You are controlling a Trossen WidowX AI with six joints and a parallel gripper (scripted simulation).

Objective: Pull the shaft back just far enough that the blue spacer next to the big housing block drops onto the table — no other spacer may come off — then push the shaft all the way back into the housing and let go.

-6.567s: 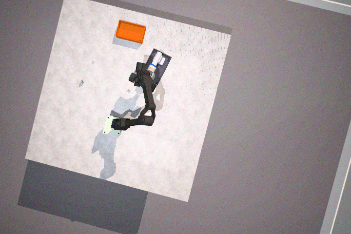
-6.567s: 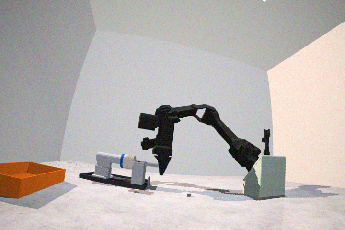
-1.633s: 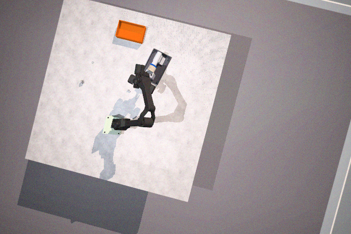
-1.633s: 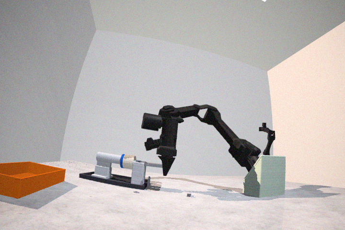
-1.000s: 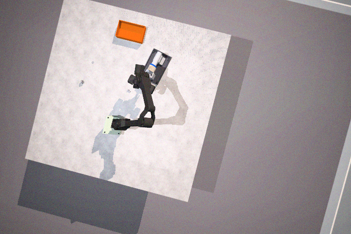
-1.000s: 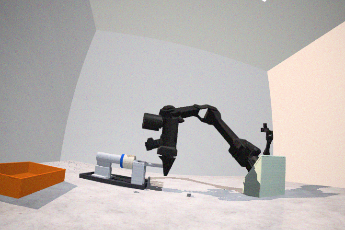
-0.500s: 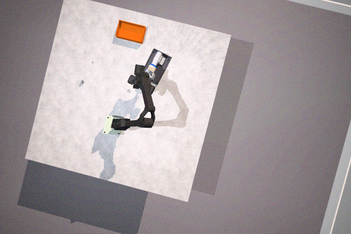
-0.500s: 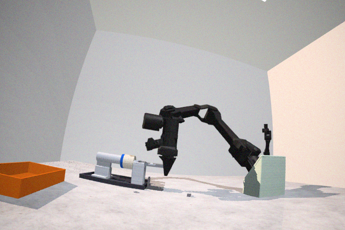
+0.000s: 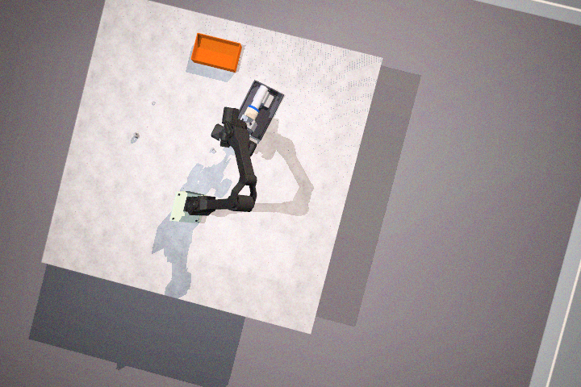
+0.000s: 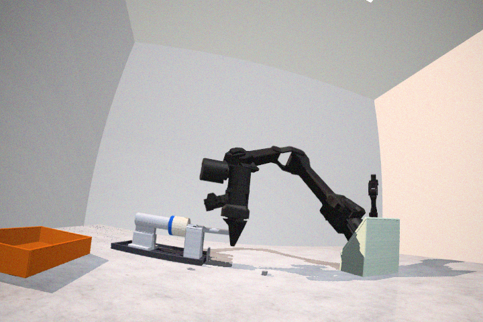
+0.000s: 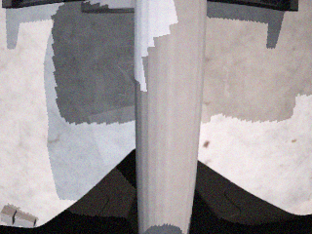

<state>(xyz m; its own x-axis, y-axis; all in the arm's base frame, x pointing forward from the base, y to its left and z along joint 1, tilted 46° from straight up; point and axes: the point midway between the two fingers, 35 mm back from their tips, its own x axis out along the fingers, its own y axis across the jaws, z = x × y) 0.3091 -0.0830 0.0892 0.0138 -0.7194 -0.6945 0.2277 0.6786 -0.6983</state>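
My gripper tip is 80 mm short of the shaft, 30 mm below it and 20 mm to the left of it. Also, from my gripper tip: blue spacer 160 mm ahead, 40 mm to the right, 30 mm above; then orange bin 380 mm ahead, 200 mm to the left, 40 mm below; then dark bit 110 mm to the left, 50 mm behind, 40 mm below.
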